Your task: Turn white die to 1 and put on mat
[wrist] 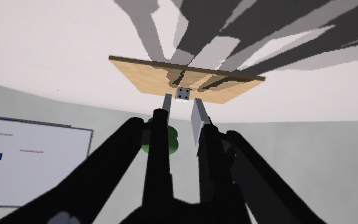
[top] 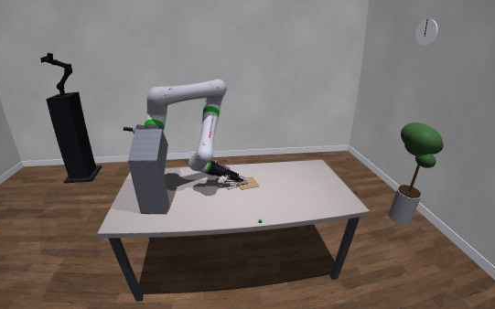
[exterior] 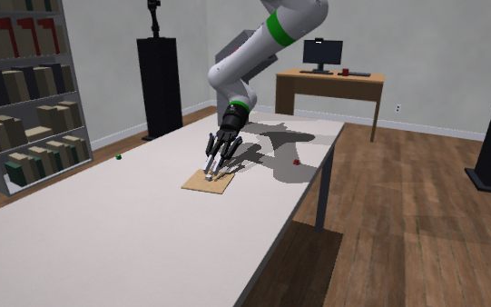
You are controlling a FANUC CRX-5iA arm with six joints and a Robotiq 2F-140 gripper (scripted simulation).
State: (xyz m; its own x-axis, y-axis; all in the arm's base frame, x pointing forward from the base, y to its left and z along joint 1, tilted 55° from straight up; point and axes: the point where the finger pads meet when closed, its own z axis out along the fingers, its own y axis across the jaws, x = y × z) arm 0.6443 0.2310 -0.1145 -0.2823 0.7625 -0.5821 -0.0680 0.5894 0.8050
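Right now the white die is 4 cm ahead of my hand and 3 cm below it. Also, from my hand: red die (24 cm to the left, 21 cm behind, 4 cm below); tan mat (4 cm below, 4 cm ahead); green die (44 cm to the right, 4 cm below, 2 cm ahead).
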